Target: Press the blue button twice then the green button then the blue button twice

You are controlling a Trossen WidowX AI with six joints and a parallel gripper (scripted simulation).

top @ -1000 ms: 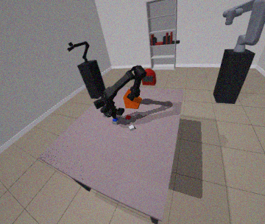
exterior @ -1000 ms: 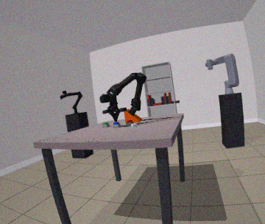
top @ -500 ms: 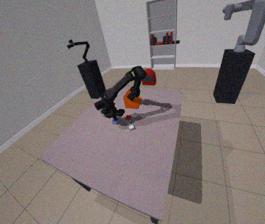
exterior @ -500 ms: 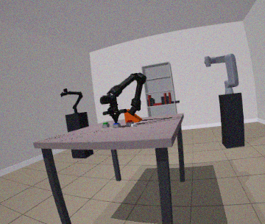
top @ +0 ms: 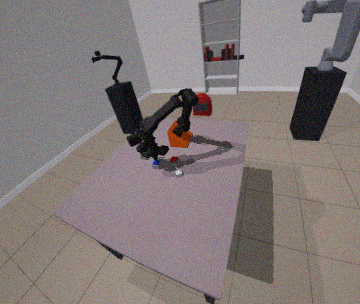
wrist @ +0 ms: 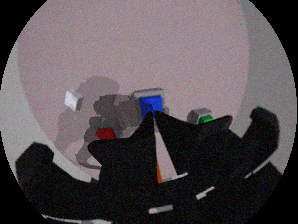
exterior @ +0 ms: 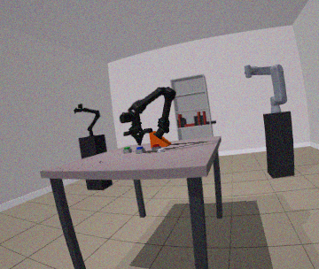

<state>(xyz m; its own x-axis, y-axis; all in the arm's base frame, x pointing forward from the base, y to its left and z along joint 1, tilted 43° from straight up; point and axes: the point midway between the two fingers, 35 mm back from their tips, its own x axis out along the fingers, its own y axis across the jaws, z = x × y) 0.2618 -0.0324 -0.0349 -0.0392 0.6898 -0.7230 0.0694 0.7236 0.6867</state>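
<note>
Right now my gripper tip is 2 cm above the blue button. The rest, counted from my gripper tip: red button: 10 cm to the left, 4 cm behind, 2 cm below; white block: 15 cm to the left, 4 cm below, 4 cm ahead.
</note>
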